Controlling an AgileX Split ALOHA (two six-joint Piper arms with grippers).
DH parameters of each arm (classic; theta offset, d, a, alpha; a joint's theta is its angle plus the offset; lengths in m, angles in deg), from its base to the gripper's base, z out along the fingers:
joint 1: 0 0.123 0 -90
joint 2: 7.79 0 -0.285 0
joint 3: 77.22 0 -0.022 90
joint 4: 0 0.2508 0 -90
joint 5: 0 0 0.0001 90
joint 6: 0 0.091 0 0
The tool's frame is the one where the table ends.
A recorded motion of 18 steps. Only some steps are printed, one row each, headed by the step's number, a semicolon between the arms.
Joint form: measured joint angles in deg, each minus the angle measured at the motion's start. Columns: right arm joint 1, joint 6, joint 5, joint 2, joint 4, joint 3; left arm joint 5, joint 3, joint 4, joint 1, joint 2, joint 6.
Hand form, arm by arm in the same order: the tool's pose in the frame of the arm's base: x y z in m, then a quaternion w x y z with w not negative. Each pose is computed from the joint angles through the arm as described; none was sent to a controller.
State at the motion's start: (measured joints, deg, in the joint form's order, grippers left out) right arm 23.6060 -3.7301 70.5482 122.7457 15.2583 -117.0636; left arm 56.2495 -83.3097 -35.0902 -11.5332 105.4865 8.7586
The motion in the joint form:
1: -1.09 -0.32 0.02 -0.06 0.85 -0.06; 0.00 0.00 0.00 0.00 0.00 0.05
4: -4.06 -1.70 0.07 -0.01 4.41 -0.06; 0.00 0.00 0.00 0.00 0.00 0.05
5: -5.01 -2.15 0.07 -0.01 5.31 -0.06; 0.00 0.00 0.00 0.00 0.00 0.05
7: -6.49 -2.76 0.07 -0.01 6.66 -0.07; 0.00 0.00 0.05 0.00 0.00 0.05
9: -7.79 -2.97 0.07 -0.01 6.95 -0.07; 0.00 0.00 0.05 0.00 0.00 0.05
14: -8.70 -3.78 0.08 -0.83 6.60 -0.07; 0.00 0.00 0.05 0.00 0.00 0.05
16: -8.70 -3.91 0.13 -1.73 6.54 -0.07; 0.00 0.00 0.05 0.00 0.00 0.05
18: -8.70 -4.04 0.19 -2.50 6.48 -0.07; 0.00 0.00 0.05 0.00 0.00 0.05
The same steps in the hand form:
1: 0.4208 0.2002 0.2765 0.13798 -0.20074 0.95622 0.16222; 0.3721 -0.1204 0.2576 0.13083 0.03902 0.95160 -0.27535
4: 0.4289 0.1830 0.2777 0.13870 -0.18125 0.95555 0.18666; 0.3721 -0.1204 0.2576 0.13083 0.03902 0.95160 -0.27535
5: 0.4315 0.1770 0.2782 0.13990 -0.17548 0.95529 0.19249; 0.3721 -0.1204 0.2576 0.13083 0.03902 0.95160 -0.27535
7: 0.4354 0.1676 0.2790 0.14207 -0.16583 0.95489 0.20124; 0.3721 -0.1203 0.2576 0.13086 0.03922 0.95170 -0.27497
9: 0.4390 0.1581 0.2791 0.14443 -0.15622 0.95604 0.20178; 0.3721 -0.1203 0.2576 0.13086 0.03922 0.95170 -0.27497
14: 0.4394 0.1500 0.2856 0.15455 -0.15711 0.95525 0.19733; 0.3721 -0.1203 0.2576 0.13086 0.03922 0.95170 -0.27497
16: 0.4368 0.1493 0.2928 0.16196 -0.15957 0.95360 0.19736; 0.3721 -0.1203 0.2576 0.13086 0.03922 0.95170 -0.27497
18: 0.4345 0.1486 0.2989 0.16819 -0.16185 0.95216 0.19725; 0.3721 -0.1203 0.2576 0.13086 0.03922 0.95170 -0.27497

